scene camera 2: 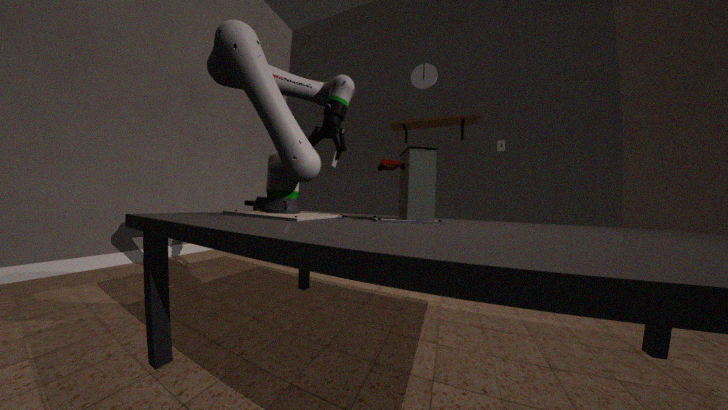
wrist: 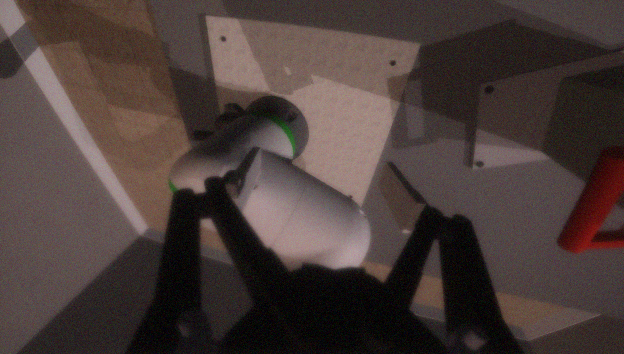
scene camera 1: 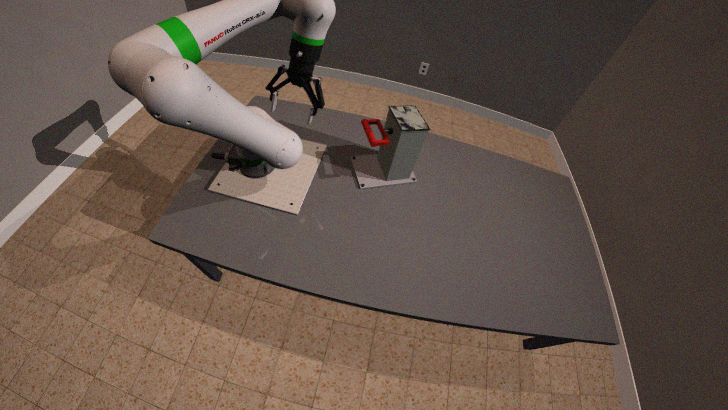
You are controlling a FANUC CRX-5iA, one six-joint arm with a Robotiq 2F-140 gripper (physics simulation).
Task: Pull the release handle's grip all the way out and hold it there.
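The red rectangular grip [scene camera 1: 367, 133] [scene camera 2: 389, 165] [wrist: 592, 202] of the release handle stands out from the left side of a tall grey-green housing [scene camera 1: 402, 155] [scene camera 2: 420, 183] [wrist: 590, 120]. A short dark stem [scene camera 1: 388, 131] shows between them in the first scene view. The grip is cut off by the right edge of the wrist view. My gripper [scene camera 1: 292, 109] [scene camera 2: 325, 152] [wrist: 322, 167] is wide open and empty. It is tilted and hangs to the left of the grip, apart from it. In the second scene view the arm hides one finger.
The housing stands on a light base plate [scene camera 1: 366, 182] [wrist: 505, 156] bolted to the grey table [scene camera 1: 458, 229] [scene camera 2: 458, 244]. The arm rises from a pale mounting plate [scene camera 1: 285, 188] [wrist: 345, 115] at the left. A wooden shelf [scene camera 2: 438, 122] hangs on the wall behind.
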